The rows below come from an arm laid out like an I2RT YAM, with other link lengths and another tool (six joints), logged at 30 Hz.
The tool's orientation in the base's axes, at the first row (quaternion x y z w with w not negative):
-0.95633 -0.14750 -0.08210 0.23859
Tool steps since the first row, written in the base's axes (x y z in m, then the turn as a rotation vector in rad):
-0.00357 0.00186 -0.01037 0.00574 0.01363 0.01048
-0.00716 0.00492 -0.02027 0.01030 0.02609 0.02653
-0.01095 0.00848 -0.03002 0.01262 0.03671 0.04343
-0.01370 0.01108 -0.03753 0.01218 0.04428 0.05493
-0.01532 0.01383 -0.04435 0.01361 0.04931 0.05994
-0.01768 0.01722 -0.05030 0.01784 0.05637 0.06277
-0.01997 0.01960 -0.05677 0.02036 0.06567 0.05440
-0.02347 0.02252 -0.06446 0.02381 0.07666 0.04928
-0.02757 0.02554 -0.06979 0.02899 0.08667 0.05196
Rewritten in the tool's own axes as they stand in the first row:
-0.00527 0.00177 0.00963 0.01111 -0.01417 -0.00210
-0.01017 0.00231 0.01943 0.02208 -0.03014 -0.00972
-0.01509 0.00231 0.02932 0.03070 -0.04565 -0.01916
-0.01876 0.00248 0.03689 0.03474 -0.05714 -0.02560
-0.02117 0.00259 0.04402 0.03845 -0.06308 -0.02743
-0.02393 0.00155 0.05064 0.04479 -0.06889 -0.02614
-0.02698 0.00160 0.05723 0.04753 -0.07230 -0.01415
-0.03132 0.00134 0.06504 0.05228 -0.07824 -0.00410
-0.03567 -0.00022 0.07079 0.06021 -0.08617 -0.00118

